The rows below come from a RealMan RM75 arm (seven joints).
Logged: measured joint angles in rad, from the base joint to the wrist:
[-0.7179, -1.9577, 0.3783, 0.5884, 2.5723, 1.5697, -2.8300]
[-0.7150, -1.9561, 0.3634, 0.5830, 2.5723, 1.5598, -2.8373]
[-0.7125, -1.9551, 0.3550, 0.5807, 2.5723, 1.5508, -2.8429]
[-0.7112, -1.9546, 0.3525, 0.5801, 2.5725, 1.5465, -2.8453]
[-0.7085, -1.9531, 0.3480, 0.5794, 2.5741, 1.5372, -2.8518]
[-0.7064, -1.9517, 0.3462, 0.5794, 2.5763, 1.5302, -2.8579]
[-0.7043, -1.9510, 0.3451, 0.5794, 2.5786, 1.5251, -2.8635]
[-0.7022, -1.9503, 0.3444, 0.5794, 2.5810, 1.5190, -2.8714]
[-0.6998, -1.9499, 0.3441, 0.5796, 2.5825, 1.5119, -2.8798]
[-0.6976, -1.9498, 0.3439, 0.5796, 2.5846, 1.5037, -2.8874]
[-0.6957, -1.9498, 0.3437, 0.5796, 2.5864, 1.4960, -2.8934]
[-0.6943, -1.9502, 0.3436, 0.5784, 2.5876, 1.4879, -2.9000]
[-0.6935, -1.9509, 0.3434, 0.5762, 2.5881, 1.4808, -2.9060]
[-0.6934, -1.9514, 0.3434, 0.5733, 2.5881, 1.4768, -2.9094]
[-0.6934, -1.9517, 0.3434, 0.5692, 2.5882, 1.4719, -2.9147]
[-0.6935, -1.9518, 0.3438, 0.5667, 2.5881, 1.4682, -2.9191]
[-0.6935, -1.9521, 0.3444, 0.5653, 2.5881, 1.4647, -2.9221]
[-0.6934, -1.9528, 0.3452, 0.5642, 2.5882, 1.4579, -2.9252]
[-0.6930, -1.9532, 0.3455, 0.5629, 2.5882, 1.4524, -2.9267]
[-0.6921, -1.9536, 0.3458, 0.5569, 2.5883, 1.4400, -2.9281]
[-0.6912, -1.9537, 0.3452, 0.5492, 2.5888, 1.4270, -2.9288]
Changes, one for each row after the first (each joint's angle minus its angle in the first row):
[0.0029, 0.0016, -0.0149, -0.0054, 0.0000, -0.0099, -0.0073]
[0.0054, 0.0026, -0.0233, -0.0077, 0.0000, -0.0189, -0.0129]
[0.0067, 0.0031, -0.0258, -0.0083, 0.0002, -0.0232, -0.0153]
[0.0094, 0.0046, -0.0303, -0.0090, 0.0018, -0.0325, -0.0218]
[0.0115, 0.0060, -0.0321, -0.0090, 0.0040, -0.0395, -0.0279]
[0.0136, 0.0067, -0.0332, -0.0090, 0.0063, -0.0446, -0.0335]
[0.0157, 0.0074, -0.0339, -0.0090, 0.0087, -0.0507, -0.0414]
[0.0181, 0.0078, -0.0342, -0.0088, 0.0102, -0.0578, -0.0498]
[0.0203, 0.0079, -0.0344, -0.0088, 0.0123, -0.0660, -0.0574]
[0.0222, 0.0079, -0.0346, -0.0088, 0.0141, -0.0737, -0.0634]
[0.0236, 0.0075, -0.0347, -0.0100, 0.0153, -0.0818, -0.0700]
[0.0244, 0.0068, -0.0349, -0.0122, 0.0158, -0.0889, -0.0760]
[0.0245, 0.0063, -0.0349, -0.0151, 0.0158, -0.0929, -0.0794]
[0.0245, 0.0060, -0.0349, -0.0192, 0.0159, -0.0978, -0.0847]
[0.0244, 0.0059, -0.0345, -0.0217, 0.0158, -0.1015, -0.0891]
[0.0244, 0.0056, -0.0339, -0.0231, 0.0158, -0.1050, -0.0921]
[0.0245, 0.0049, -0.0331, -0.0242, 0.0159, -0.1118, -0.0952]
[0.0249, 0.0045, -0.0328, -0.0255, 0.0159, -0.1173, -0.0967]
[0.0258, 0.0041, -0.0325, -0.0315, 0.0160, -0.1297, -0.0981]
[0.0267, 0.0040, -0.0331, -0.0392, 0.0165, -0.1427, -0.0988]

